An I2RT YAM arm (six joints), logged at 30 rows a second.
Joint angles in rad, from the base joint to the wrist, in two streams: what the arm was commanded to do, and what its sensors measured. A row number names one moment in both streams.
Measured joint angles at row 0: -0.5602, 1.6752, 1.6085, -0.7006, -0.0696, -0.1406
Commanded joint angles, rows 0 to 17: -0.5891, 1.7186, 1.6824, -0.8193, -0.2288, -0.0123; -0.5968, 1.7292, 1.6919, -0.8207, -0.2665, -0.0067; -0.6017, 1.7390, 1.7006, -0.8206, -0.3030, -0.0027; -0.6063, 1.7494, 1.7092, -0.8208, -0.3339, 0.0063; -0.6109, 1.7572, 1.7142, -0.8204, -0.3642, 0.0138; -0.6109, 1.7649, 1.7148, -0.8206, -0.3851, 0.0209; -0.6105, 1.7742, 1.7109, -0.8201, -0.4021, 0.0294; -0.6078, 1.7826, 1.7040, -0.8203, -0.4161, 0.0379; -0.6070, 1.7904, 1.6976, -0.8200, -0.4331, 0.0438; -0.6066, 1.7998, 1.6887, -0.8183, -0.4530, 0.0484; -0.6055, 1.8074, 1.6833, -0.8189, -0.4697, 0.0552; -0.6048, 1.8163, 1.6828, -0.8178, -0.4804, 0.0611; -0.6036, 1.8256, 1.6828, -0.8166, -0.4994, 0.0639; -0.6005, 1.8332, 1.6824, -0.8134, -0.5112, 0.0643; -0.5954, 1.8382, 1.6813, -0.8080, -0.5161, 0.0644; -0.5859, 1.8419, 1.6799, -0.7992, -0.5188, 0.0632; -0.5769, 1.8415, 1.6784, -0.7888, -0.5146, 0.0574; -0.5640, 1.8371, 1.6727, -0.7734, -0.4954, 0.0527
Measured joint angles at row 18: -0.5945, 1.8389, 1.6768, -0.7830, -0.4622, 0.0402
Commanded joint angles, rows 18 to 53: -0.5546, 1.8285, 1.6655, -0.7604, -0.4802, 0.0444; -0.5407, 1.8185, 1.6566, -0.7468, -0.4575, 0.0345; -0.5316, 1.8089, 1.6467, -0.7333, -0.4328, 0.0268; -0.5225, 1.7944, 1.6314, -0.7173, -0.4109, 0.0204; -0.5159, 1.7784, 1.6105, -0.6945, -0.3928, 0.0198; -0.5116, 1.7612, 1.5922, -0.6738, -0.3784, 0.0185; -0.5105, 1.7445, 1.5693, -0.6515, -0.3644, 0.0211; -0.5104, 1.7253, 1.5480, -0.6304, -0.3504, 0.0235; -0.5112, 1.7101, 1.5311, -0.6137, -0.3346, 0.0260; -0.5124, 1.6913, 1.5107, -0.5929, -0.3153, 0.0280; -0.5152, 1.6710, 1.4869, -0.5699, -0.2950, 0.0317; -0.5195, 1.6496, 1.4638, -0.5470, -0.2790, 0.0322; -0.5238, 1.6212, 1.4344, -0.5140, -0.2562, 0.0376; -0.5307, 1.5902, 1.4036, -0.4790, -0.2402, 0.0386; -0.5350, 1.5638, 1.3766, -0.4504, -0.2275, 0.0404; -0.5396, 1.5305, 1.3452, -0.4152, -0.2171, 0.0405; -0.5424, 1.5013, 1.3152, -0.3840, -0.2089, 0.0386; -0.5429, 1.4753, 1.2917, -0.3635, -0.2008, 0.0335; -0.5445, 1.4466, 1.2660, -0.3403, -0.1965, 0.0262; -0.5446, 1.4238, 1.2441, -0.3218, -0.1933, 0.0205; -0.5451, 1.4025, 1.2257, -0.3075, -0.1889, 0.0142; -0.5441, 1.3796, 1.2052, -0.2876, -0.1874, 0.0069; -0.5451, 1.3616, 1.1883, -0.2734, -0.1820, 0.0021; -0.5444, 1.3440, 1.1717, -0.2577, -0.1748, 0.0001; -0.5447, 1.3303, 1.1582, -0.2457, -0.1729, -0.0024; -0.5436, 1.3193, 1.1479, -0.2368, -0.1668, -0.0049; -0.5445, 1.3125, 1.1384, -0.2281, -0.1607, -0.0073; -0.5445, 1.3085, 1.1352, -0.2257, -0.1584, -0.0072; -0.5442, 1.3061, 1.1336, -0.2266, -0.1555, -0.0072; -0.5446, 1.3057, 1.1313, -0.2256, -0.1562, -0.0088; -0.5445, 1.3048, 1.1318, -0.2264, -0.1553, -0.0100; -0.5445, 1.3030, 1.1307, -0.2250, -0.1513, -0.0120; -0.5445, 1.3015, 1.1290, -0.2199, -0.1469, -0.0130; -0.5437, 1.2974, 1.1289, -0.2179, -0.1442, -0.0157; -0.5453, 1.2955, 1.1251, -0.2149, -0.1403, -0.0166; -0.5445, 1.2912, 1.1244, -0.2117, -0.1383, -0.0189
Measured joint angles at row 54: -0.5400, 1.3235, 1.1435, -0.2527, -0.1719, -0.0010
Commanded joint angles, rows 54 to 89: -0.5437, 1.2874, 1.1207, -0.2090, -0.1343, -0.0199; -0.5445, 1.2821, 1.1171, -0.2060, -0.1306, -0.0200; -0.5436, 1.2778, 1.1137, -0.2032, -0.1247, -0.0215; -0.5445, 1.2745, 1.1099, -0.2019, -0.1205, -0.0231; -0.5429, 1.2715, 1.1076, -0.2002, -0.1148, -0.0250; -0.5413, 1.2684, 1.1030, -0.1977, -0.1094, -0.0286; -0.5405, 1.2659, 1.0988, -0.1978, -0.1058, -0.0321; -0.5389, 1.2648, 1.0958, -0.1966, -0.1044, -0.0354; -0.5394, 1.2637, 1.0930, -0.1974, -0.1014, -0.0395; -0.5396, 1.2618, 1.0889, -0.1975, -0.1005, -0.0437; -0.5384, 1.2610, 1.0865, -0.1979, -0.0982, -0.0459; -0.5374, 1.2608, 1.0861, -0.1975, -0.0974, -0.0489; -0.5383, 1.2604, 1.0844, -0.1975, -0.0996, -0.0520; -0.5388, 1.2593, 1.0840, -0.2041, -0.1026, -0.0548; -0.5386, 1.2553, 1.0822, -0.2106, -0.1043, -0.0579; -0.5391, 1.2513, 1.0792, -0.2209, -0.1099, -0.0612; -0.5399, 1.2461, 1.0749, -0.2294, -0.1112, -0.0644; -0.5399, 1.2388, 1.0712, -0.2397, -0.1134, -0.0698; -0.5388, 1.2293, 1.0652, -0.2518, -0.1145, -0.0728; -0.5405, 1.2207, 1.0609, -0.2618, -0.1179, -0.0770; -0.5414, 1.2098, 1.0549, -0.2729, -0.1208, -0.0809; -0.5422, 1.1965, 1.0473, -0.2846, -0.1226, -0.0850; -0.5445, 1.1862, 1.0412, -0.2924, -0.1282, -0.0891; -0.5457, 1.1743, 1.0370, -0.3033, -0.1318, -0.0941; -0.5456, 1.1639, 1.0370, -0.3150, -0.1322, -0.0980; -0.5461, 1.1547, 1.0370, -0.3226, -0.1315, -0.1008; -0.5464, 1.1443, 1.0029, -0.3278, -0.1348, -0.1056; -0.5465, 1.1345, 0.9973, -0.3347, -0.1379, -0.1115; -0.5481, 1.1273, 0.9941, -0.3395, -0.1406, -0.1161; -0.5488, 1.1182, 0.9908, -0.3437, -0.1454, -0.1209; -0.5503, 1.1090, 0.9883, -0.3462, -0.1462, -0.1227; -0.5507, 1.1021, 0.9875, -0.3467, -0.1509, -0.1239; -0.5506, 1.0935, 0.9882, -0.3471, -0.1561, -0.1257; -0.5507, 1.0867, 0.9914, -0.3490, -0.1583, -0.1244; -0.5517, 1.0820, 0.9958, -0.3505, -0.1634, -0.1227; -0.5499, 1.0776, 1.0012, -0.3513, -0.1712, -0.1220
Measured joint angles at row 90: -0.5446, 1.1069, 0.9970, -0.3302, -0.1368, -0.1146
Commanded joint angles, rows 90 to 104: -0.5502, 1.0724, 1.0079, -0.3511, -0.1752, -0.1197; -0.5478, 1.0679, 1.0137, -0.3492, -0.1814, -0.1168; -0.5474, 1.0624, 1.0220, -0.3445, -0.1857, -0.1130; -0.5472, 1.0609, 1.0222, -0.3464, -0.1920, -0.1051; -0.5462, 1.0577, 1.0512, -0.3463, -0.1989, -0.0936; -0.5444, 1.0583, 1.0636, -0.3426, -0.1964, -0.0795; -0.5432, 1.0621, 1.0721, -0.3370, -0.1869, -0.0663; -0.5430, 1.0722, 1.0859, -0.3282, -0.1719, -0.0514; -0.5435, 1.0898, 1.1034, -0.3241, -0.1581, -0.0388; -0.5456, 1.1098, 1.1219, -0.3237, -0.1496, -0.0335; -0.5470, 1.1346, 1.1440, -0.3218, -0.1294, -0.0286; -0.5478, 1.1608, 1.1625, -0.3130, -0.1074, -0.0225; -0.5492, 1.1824, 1.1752, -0.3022, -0.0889, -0.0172; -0.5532, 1.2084, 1.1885, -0.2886, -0.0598, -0.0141; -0.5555, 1.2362, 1.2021, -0.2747, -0.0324, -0.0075
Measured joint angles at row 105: -0.5449, 1.1751, 1.1606, -0.3088, -0.1238, -0.0452
